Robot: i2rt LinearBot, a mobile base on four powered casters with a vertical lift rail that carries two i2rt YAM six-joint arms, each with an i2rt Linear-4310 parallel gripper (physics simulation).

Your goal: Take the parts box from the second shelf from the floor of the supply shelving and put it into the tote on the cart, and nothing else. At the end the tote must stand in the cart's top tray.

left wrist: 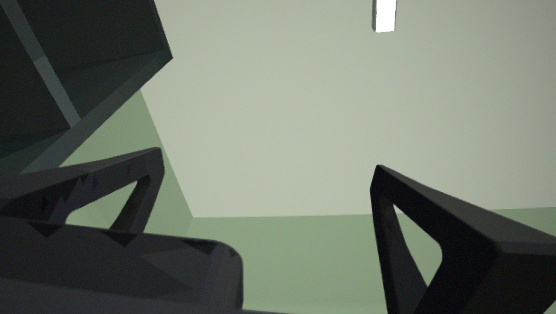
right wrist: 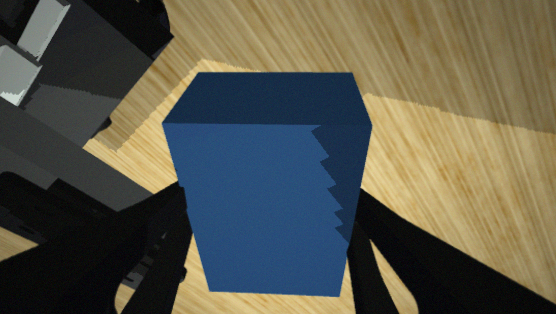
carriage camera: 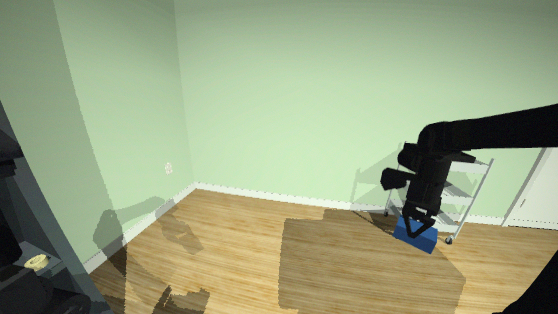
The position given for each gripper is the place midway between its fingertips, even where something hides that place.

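Note:
Cart (carriage camera: pixel 451 194). Dark supply shelving (left wrist: pixel 72 72). Right gripper (carriage camera: pixel 413 231), (right wrist: pixel 272 190). Left gripper (left wrist: pixel 267 168).

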